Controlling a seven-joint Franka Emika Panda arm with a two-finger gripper.
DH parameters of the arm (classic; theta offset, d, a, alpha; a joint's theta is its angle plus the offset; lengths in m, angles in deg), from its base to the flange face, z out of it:
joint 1: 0 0.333 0 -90
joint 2: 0 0 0 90
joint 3: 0 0.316 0.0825 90
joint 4: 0 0 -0.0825 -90
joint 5: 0 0.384 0 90
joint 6: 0 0 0.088 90
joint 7: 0 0.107 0 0
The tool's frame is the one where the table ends.
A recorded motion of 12 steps. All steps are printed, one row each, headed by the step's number.
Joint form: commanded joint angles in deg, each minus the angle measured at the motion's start. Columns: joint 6, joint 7, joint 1, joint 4, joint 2, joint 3, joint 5.
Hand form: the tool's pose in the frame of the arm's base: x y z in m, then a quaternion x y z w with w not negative. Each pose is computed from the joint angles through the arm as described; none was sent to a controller.
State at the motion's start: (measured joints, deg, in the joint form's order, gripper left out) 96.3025 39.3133 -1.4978 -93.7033 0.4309 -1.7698 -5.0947
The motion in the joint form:
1: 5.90 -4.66 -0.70 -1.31 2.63 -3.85 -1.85
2: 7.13 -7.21 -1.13 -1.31 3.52 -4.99 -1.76
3: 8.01 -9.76 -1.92 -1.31 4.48 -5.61 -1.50
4: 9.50 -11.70 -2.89 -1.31 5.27 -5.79 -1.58
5: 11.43 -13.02 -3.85 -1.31 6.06 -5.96 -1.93
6: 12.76 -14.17 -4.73 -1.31 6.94 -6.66 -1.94
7: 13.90 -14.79 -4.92 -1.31 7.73 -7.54 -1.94
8: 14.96 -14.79 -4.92 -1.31 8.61 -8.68 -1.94
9: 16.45 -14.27 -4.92 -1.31 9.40 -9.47 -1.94
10: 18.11 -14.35 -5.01 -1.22 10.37 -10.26 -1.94
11: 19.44 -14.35 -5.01 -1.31 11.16 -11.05 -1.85
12: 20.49 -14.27 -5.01 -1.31 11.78 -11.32 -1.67
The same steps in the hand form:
1: 0.5799 -0.0888 0.5723 0.93355 -0.35116 0.04951 0.05216
2: 0.5831 -0.1044 0.5654 0.93675 -0.34210 0.05069 0.05376
3: 0.5858 -0.1185 0.5570 0.94039 -0.33222 0.04806 0.05461
4: 0.5889 -0.1307 0.5513 0.94280 -0.32425 0.05287 0.05649
5: 0.5924 -0.1432 0.5464 0.94340 -0.32023 0.06197 0.06011
6: 0.5937 -0.1597 0.5395 0.94235 -0.32227 0.06471 0.06275
7: 0.5954 -0.1708 0.5333 0.94121 -0.32459 0.06715 0.06521
8: 0.5968 -0.1824 0.5260 0.93815 -0.33245 0.06854 0.06818
9: 0.5994 -0.1907 0.5204 0.93434 -0.34135 0.07486 0.06990
10: 0.6025 -0.2000 0.5140 0.93197 -0.34573 0.08152 0.07250
11: 0.6042 -0.2081 0.5073 0.92967 -0.35055 0.08539 0.07441
12: 0.6068 -0.2110 0.5026 0.92856 -0.35258 0.08920 0.07420

